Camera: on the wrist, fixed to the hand. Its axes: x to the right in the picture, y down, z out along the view.
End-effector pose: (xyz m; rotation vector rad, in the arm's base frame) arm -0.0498 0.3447 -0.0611 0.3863 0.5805 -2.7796
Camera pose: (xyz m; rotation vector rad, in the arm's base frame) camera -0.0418 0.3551 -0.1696 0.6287 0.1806 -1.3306
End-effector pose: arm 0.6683 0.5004 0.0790 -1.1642 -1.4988 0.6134
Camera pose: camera 0.7762 0.5132 0.0910 -2.1990 -0.2981 1.4028
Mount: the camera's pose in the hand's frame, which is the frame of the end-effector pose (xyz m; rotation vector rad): 0.0242 0.0312 -0.1019 -0.0363 0.1262 1.4745
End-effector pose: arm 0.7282 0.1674 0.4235 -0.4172 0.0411 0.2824
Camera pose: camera 0.7446 0.1598 0.3157 -0.3748 0.4767 1.7087
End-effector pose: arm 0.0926 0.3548 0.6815 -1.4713 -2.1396 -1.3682
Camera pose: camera 0.0746 0.2933 0.7700 -2.0801 -0.4681 -0.7861
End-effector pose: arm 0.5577 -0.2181 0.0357 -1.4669 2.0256 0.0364
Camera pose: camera 0.4786 -0.2646 0.0950 0.2823 2.7263 0.5750
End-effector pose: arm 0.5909 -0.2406 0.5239 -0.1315 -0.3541 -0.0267
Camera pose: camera 0.6502 -0.2233 0.4337 -0.3987 -0.0643 1.4095
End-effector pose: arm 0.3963 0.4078 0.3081 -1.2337 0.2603 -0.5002
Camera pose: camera 0.3781 0.3184 0.2479 -0.7533 1.1539 0.7122
